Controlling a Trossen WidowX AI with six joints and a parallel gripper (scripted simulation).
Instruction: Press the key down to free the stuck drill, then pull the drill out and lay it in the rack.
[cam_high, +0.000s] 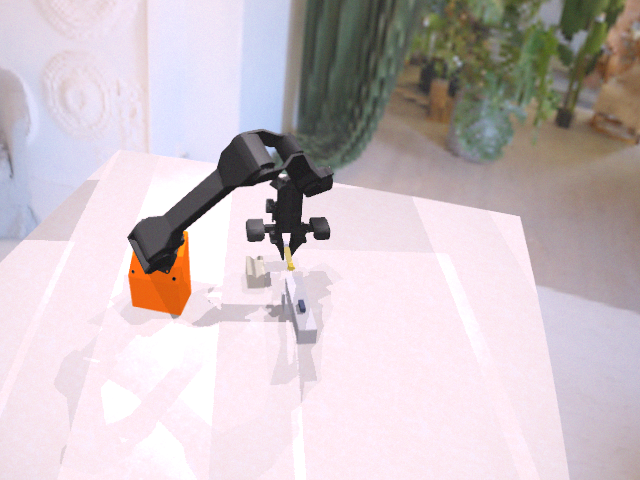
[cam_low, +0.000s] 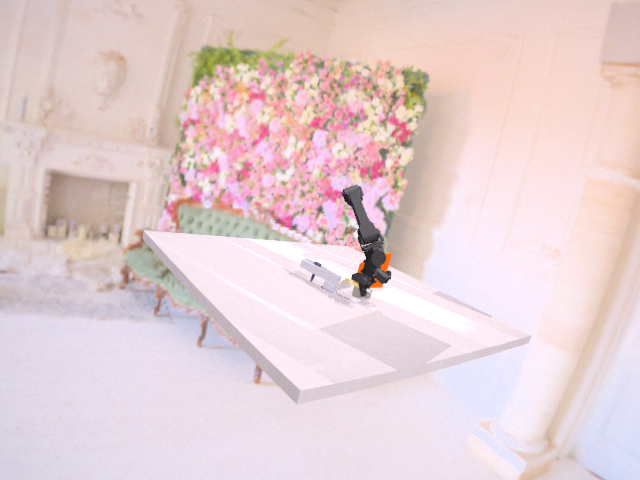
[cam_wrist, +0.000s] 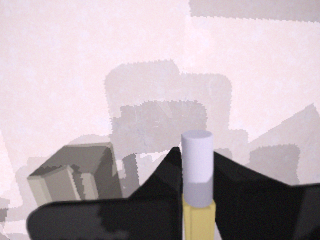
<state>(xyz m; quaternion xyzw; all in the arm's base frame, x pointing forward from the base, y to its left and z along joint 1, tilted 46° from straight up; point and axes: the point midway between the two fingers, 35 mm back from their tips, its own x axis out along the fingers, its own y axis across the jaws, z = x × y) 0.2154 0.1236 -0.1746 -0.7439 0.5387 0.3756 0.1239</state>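
The drill is 40 mm above my gripper tip, 30 mm to the right of it and 20 mm ahead of it. From my gripper tip the other things lie so: blue key: 210 mm to the right, 100 mm ahead, 30 mm above; then housing block: 180 mm to the right, 90 mm ahead, 20 mm above.
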